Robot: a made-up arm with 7 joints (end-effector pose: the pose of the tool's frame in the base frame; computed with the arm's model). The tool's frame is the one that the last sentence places. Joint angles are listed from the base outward.
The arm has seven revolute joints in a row. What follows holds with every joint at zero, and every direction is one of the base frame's.
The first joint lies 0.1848 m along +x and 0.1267 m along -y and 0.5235 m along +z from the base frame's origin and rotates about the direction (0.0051, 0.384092, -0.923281), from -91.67 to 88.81 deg.
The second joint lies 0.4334 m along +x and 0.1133 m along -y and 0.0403 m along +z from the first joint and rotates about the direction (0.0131, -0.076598, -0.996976), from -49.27 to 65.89 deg.
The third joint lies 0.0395 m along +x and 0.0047 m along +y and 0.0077 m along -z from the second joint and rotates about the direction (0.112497, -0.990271, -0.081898), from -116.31 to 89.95 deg.
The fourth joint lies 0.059 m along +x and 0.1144 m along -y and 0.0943 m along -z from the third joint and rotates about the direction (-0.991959, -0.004, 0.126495), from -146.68 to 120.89 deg.
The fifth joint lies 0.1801 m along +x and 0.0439 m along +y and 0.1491 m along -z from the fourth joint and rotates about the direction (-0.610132, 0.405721, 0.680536), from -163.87 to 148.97 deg.
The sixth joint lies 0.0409 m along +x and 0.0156 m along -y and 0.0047 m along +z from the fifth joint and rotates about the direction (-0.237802, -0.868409, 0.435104), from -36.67 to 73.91 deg.
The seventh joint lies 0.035 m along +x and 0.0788 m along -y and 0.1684 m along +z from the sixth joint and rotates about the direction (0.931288, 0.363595, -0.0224), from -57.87 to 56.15 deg.
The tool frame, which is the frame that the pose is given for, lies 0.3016 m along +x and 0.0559 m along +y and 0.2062 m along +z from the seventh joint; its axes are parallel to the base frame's.
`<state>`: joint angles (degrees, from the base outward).
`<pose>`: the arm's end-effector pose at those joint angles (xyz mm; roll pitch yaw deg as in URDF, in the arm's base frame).
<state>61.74 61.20 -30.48 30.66 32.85 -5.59 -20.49</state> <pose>133.0 -995.4 -94.8 -92.17 52.66 -123.91</pose>
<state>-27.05 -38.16 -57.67 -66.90 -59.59 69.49 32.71</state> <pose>928.1 -196.7 729.2 30.37 -4.48 -10.37</pose>
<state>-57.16 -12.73 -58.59 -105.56 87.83 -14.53 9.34</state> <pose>781.0 820.6 526.3 61.39 26.15 114.74</pose>
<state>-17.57 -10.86 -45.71 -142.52 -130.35 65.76 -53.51</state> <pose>699.4 -430.3 564.1 -103.34 -8.40 -147.30</pose>
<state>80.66 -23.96 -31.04 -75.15 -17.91 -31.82 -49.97</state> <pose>7.9 -930.8 -219.1 -13.69 77.54 -109.92</pose>
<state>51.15 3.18 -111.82 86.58 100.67 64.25 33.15</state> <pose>-4.0 -273.6 763.3 54.15 -58.47 -162.15</pose>
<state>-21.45 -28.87 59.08 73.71 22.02 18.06 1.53</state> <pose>806.1 456.5 925.5 -99.23 -32.89 64.85</pose>
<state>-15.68 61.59 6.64 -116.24 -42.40 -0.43 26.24</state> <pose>935.3 -511.6 134.7 -179.36 20.23 -39.15</pose>
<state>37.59 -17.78 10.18 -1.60 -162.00 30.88 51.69</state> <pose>249.0 -460.6 -31.4 119.33 23.91 -138.70</pose>
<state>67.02 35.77 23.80 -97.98 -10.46 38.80 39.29</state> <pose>-276.5 -915.6 455.6 116.29 -24.18 -125.80</pose>
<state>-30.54 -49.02 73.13 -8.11 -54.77 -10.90 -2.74</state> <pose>1165.9 18.0 973.0 105.79 -44.11 11.99</pose>
